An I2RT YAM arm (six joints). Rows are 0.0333 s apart.
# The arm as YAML. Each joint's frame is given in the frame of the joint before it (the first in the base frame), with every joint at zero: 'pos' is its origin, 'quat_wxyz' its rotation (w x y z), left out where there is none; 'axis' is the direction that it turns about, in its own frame. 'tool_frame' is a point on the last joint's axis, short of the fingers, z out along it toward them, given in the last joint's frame.
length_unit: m
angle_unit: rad
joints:
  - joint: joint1
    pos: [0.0, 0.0, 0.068]
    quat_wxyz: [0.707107, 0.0, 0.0, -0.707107]
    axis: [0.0, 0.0, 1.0]
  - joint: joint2
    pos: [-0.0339, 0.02, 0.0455]
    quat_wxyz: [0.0, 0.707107, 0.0, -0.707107]
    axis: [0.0, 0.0, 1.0]
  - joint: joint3
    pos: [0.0, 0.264, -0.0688]
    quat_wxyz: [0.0, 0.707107, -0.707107, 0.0]
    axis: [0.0, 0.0, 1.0]
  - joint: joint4
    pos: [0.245, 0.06, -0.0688]
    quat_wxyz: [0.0, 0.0, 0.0, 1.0]
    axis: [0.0, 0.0, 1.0]
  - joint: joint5
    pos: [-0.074, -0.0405, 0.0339]
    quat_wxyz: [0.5, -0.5, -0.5, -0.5]
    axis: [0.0, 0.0, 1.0]
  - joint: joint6
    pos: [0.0, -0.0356, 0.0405]
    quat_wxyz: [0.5, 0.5, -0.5, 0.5]
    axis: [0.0, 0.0, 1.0]
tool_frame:
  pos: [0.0, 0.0, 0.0]
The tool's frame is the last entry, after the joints.
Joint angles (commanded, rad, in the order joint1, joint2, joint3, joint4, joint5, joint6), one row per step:
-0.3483, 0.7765, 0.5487, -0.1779, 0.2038, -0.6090
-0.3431, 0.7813, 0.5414, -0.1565, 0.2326, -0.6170
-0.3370, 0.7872, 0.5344, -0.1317, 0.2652, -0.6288
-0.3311, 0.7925, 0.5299, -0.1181, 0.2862, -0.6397
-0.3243, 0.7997, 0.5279, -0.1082, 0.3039, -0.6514
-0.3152, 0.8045, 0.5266, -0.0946, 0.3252, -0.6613
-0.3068, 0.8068, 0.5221, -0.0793, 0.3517, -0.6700
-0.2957, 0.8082, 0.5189, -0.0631, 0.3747, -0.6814
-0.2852, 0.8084, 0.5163, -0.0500, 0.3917, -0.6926
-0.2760, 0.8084, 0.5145, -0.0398, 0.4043, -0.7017
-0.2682, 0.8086, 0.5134, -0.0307, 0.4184, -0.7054
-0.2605, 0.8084, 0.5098, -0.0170, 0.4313, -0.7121
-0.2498, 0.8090, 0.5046, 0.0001, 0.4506, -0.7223
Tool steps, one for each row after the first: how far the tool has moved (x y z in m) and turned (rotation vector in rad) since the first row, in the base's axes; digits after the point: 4 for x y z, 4 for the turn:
0.0011, -0.0004, -0.0011, -0.0199, -0.0009, -0.0183
0.0023, -0.0009, -0.0020, -0.0446, -0.0017, -0.0380
0.0034, -0.0008, -0.0030, -0.0615, 0.0032, -0.0475
0.0048, -0.0006, -0.0039, -0.0769, 0.0110, -0.0528
0.0061, 0.0000, -0.0037, -0.0940, 0.0118, -0.0601
0.0068, 0.0006, -0.0040, -0.1121, 0.0118, -0.0735
0.0076, 0.0017, -0.0036, -0.1314, 0.0096, -0.0805
0.0084, 0.0030, -0.0032, -0.1480, 0.0077, -0.0826
0.0089, 0.0042, -0.0027, -0.1609, 0.0058, -0.0827
0.0094, 0.0051, -0.0022, -0.1699, 0.0018, -0.0875
0.0099, 0.0061, -0.0020, -0.1812, -0.0032, -0.0905
0.0105, 0.0074, -0.0021, -0.1970, -0.0065, -0.0956

